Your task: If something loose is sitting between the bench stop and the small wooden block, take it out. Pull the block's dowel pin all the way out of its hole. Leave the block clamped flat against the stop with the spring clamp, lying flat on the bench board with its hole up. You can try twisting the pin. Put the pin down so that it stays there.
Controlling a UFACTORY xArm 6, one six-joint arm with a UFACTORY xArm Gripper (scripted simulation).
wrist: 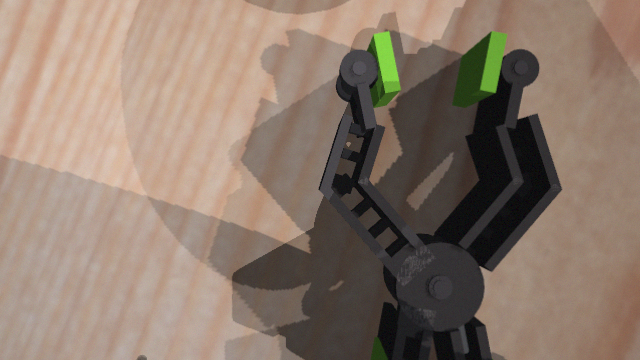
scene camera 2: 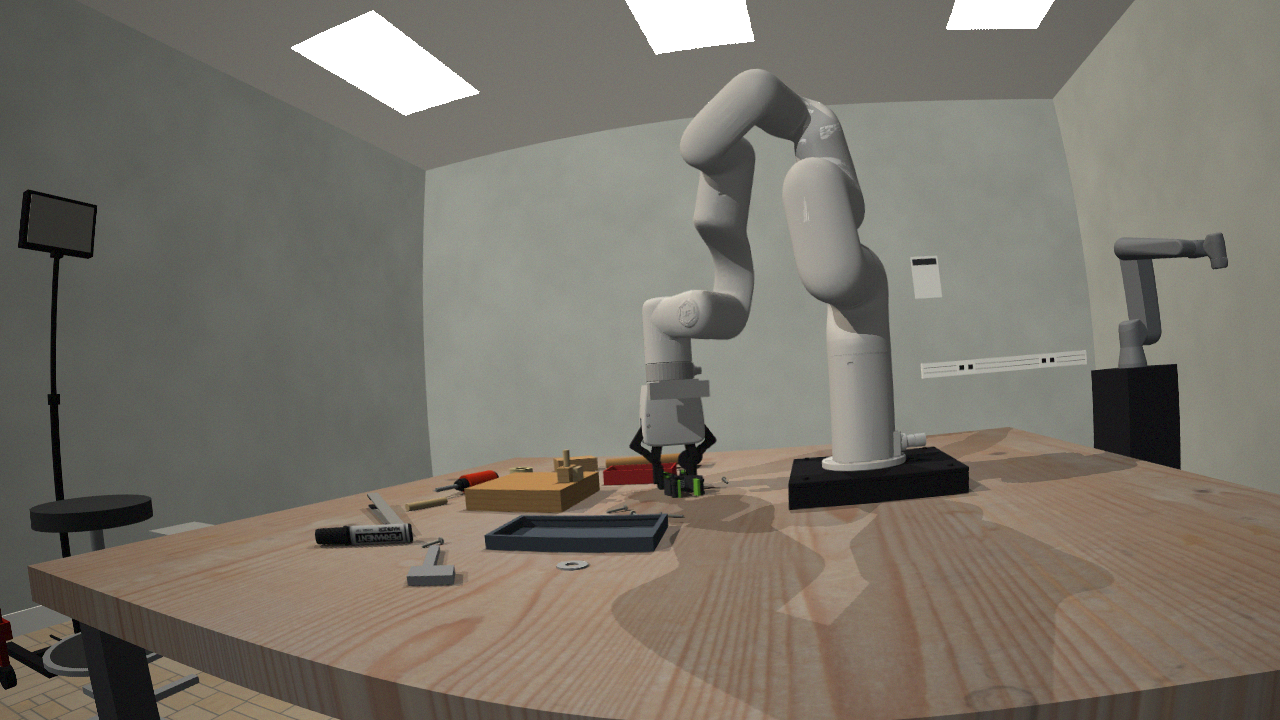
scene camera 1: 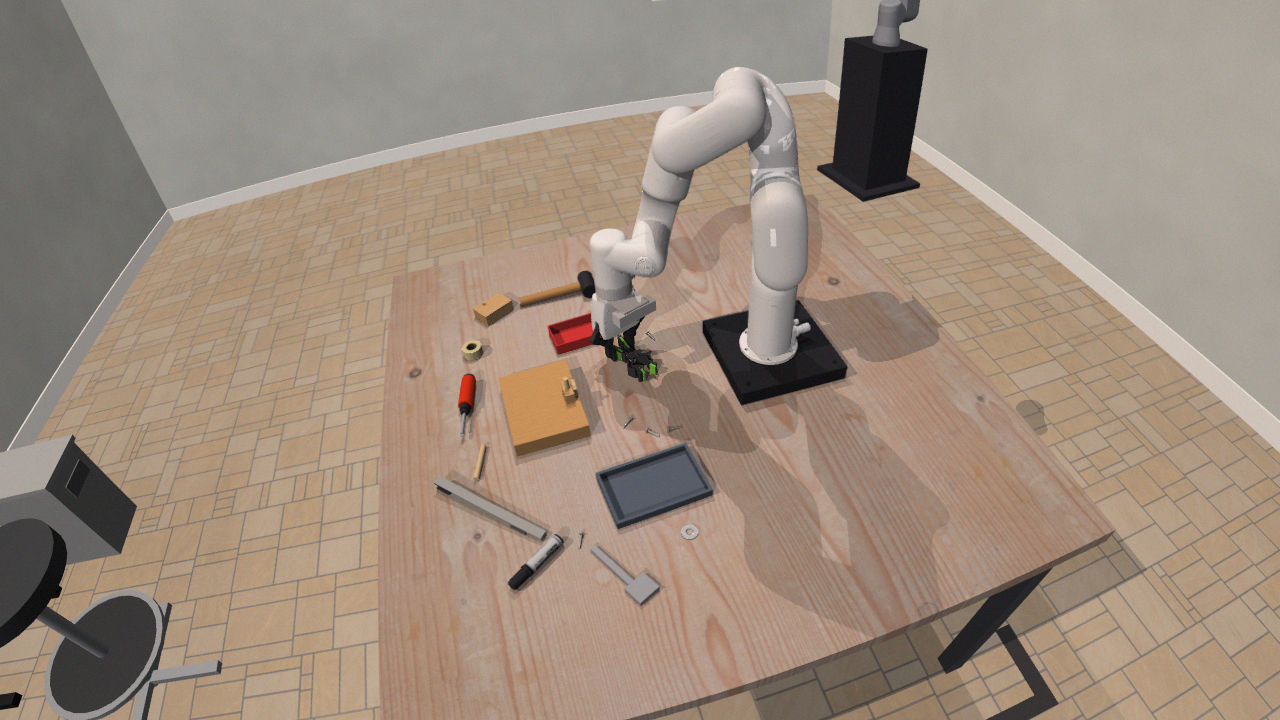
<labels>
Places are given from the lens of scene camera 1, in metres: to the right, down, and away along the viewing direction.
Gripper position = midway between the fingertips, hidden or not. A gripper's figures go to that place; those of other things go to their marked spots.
my gripper (scene camera 1: 620, 353): -0.04, -0.02, 1.39
orange bench board (scene camera 1: 539, 417): -0.20, 0.11, 1.22
red tray (scene camera 1: 578, 328): -0.14, -0.07, 1.46
marker (scene camera 1: 551, 546): -0.15, 0.31, 1.01
The marked spots on the orange bench board and the red tray are 0.31 m apart.
</labels>
